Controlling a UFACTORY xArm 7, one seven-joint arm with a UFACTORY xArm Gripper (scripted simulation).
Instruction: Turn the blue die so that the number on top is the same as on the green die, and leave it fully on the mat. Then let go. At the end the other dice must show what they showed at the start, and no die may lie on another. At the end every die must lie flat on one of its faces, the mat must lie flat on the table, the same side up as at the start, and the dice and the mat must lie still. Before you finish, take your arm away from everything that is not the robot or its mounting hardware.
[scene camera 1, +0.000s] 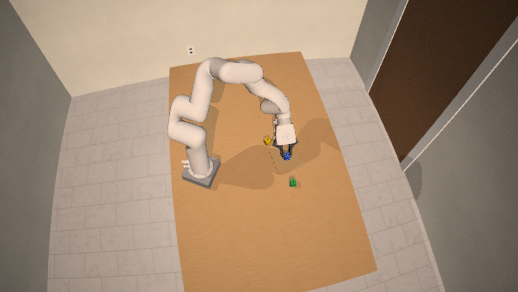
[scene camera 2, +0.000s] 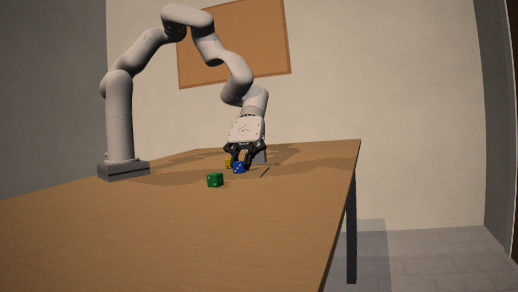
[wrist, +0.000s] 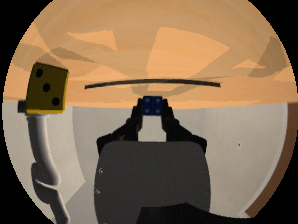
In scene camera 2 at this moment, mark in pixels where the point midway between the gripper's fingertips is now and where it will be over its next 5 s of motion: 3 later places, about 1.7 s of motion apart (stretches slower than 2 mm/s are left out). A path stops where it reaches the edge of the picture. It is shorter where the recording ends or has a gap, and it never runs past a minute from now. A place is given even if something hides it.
My gripper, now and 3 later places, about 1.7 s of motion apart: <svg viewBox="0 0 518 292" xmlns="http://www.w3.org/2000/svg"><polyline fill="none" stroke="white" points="239,168 236,143 237,142 237,142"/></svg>
